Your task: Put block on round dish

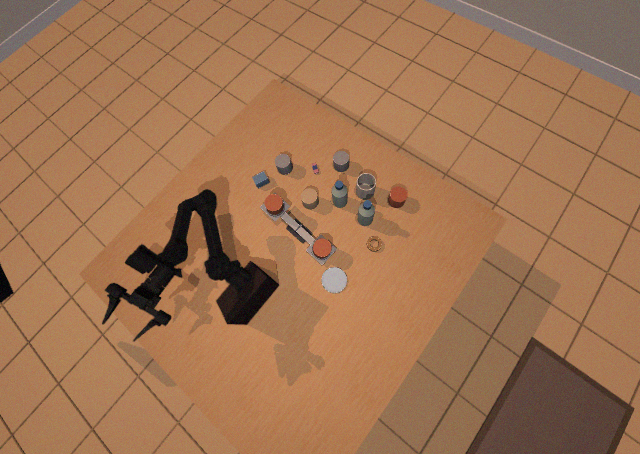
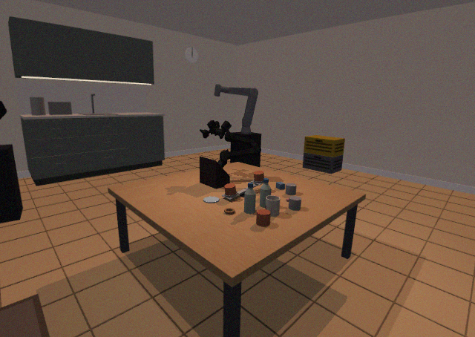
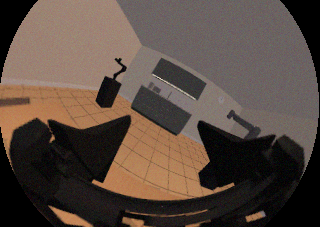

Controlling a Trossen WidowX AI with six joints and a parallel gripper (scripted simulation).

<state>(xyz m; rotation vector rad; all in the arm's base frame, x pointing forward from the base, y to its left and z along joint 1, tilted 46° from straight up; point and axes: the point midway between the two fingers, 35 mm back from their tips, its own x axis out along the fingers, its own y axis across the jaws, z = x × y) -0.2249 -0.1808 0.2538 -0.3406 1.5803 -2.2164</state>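
The grey block lies 60 cm ahead of my gripper tip, 13 cm to the right of it and 36 cm below it. From my gripper tip the other things lie so: grey balance: 59 cm ahead, 37 cm below; then blue block: 62 cm ahead, 30 cm to the left, 38 cm below; then pale blue round dish: 55 cm ahead, 25 cm to the right, 40 cm below.
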